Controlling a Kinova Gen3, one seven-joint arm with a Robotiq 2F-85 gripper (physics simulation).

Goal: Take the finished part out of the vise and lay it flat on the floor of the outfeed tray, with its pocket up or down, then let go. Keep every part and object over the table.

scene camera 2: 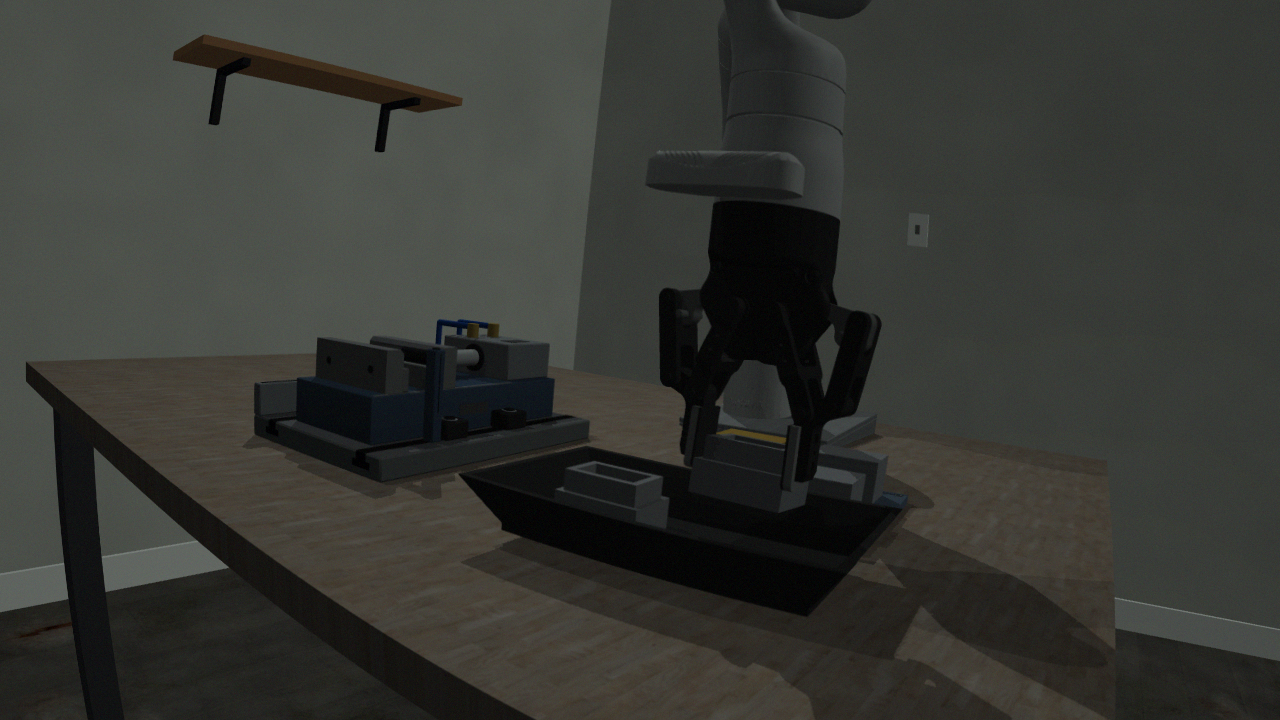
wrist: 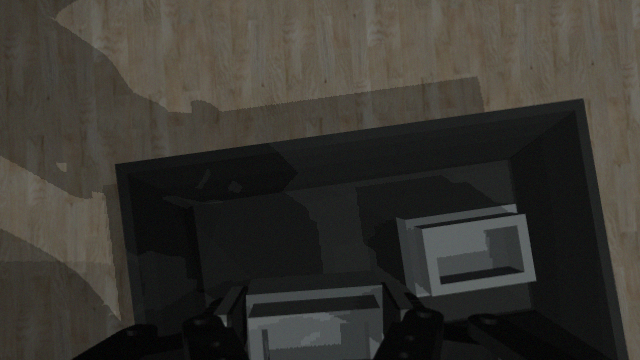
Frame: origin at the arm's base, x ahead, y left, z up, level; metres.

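Where they show: gripper, fingertip midpoint: (scene camera 2: 743, 478) (wrist: 314, 305); arm's base at its link origin: (scene camera 2: 757, 411).
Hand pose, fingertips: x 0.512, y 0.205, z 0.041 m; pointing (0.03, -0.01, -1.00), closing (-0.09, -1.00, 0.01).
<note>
Each offset is from my fingertips to the top centre of the thing.
The finished part @[dx -0.011, dy +0.001, dz +0.022 m] (scene camera 2: 747, 486) (wrist: 315, 291), a grey stepped block, is held level with its pocket up. My gripper (scene camera 2: 750, 458) (wrist: 314, 305) is shut on it, with one finger at each end. The part is over the inside of the black outfeed tray (scene camera 2: 662, 548) (wrist: 350, 132), low between its walls. Its whole lower edge shows above the front wall in the scene view; the exact gap to the tray floor is hard to tell. The vise @[dx -0.099, dy -0.373, dz +0.041 m] (scene camera 2: 340, 407) with its blue body stands at the left in the scene view.
A second grey part @[dx +0.011, dy -0.083, dz -0.012 m] (scene camera 2: 613, 513) (wrist: 431, 262) stands pocket up in the tray, beside the held one and apart from it. Behind the tray are a yellow block @[dx -0.205, dy -0.082, dz -0.015 m] (scene camera 2: 751, 436) and grey blocks @[dx -0.208, dy +0.008, dz -0.014 m] (scene camera 2: 854, 465), partly hidden by the gripper and held part.
</note>
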